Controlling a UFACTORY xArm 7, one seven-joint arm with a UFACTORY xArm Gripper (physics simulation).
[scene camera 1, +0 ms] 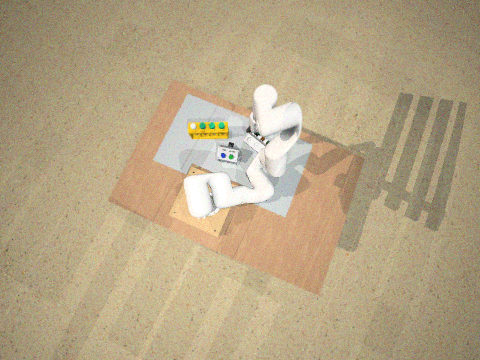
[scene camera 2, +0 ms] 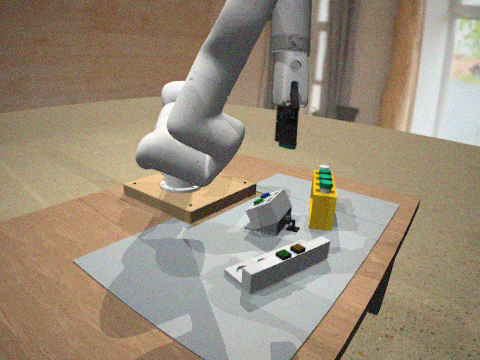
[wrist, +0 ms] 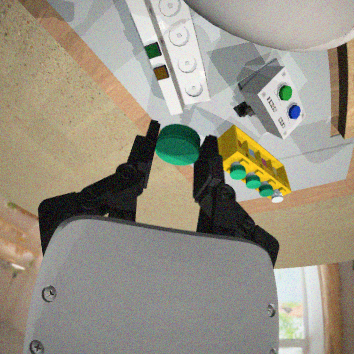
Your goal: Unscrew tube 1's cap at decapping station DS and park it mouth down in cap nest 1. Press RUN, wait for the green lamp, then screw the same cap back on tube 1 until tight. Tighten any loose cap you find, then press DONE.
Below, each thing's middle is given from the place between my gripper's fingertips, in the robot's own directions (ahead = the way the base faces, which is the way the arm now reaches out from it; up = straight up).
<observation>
Right now my hand is 210 mm above the grey button box (scene camera 2: 270, 216), 120 mm to the right of it and 90 mm past it.
</observation>
